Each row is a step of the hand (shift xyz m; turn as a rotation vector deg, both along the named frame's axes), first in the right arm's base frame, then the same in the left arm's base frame.
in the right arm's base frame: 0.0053 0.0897 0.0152 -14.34 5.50 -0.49
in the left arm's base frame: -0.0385 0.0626 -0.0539 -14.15 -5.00 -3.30
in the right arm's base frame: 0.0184 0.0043 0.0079 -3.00 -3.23 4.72
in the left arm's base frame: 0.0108 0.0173 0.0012 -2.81 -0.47 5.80
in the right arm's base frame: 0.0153 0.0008 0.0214 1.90 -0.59 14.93
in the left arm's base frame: 0.0050 0.0222 0.0133 -3.38 10.07 10.68
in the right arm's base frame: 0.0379 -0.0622 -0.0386 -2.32 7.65 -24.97
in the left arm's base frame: 0.0713 -0.0385 0.0151 3.58 -12.65 -22.69
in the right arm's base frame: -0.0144 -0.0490 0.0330 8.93 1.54 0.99
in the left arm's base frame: -0.0030 -0.0145 0.0590 6.49 6.32 -1.02
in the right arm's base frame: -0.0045 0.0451 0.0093 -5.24 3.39 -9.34
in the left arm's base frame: -0.0259 0.0286 -0.0255 -2.54 -6.80 -8.57
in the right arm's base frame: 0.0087 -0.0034 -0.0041 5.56 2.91 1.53
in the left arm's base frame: 0.0101 0.0002 -0.0010 2.90 5.60 -1.39
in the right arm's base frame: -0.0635 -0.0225 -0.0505 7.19 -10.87 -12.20
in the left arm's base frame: -0.0261 -0.0787 -0.0147 14.85 -9.84 -1.20
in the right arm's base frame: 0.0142 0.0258 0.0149 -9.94 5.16 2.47
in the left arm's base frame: -0.0041 0.0315 -0.0090 -11.35 -0.95 -1.30
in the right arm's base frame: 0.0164 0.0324 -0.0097 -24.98 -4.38 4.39
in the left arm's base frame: 0.0035 0.0209 -0.0310 -20.62 -13.23 7.88
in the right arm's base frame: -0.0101 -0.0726 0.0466 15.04 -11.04 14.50
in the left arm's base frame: 0.0057 -0.0168 0.0850 12.16 11.08 16.97
